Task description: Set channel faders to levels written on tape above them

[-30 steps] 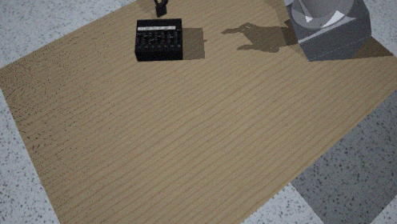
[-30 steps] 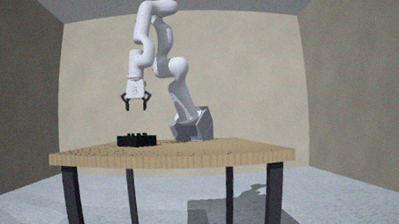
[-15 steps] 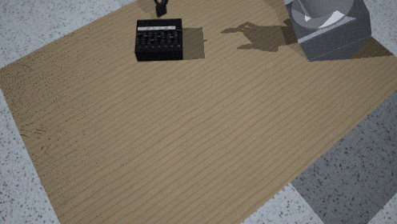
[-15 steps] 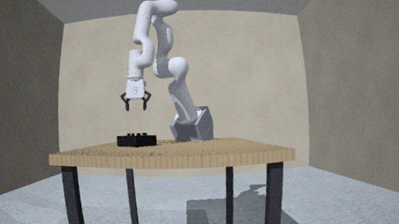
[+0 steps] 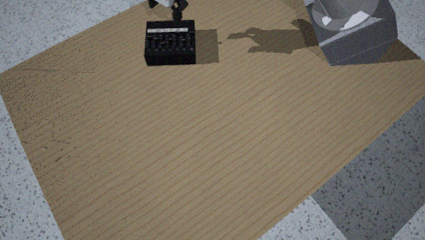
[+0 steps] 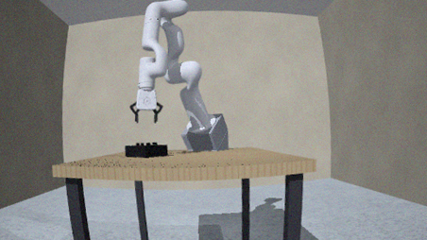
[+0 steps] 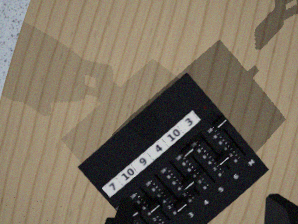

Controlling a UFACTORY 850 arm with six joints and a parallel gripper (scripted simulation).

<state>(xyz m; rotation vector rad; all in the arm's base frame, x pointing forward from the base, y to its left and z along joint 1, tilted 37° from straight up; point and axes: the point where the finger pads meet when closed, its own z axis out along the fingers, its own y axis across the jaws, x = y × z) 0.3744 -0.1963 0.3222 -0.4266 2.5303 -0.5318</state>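
Now: the fader 3 110 mm below my hand, 30 mm ahead of it and 10 mm to the left of it. Round my hand: fader 2: 110 mm below, 40 mm ahead, 20 mm to the right; fader 5: 110 mm below, 30 mm behind; fader 4: 110 mm below, 10 mm to the left, 10 mm ahead.
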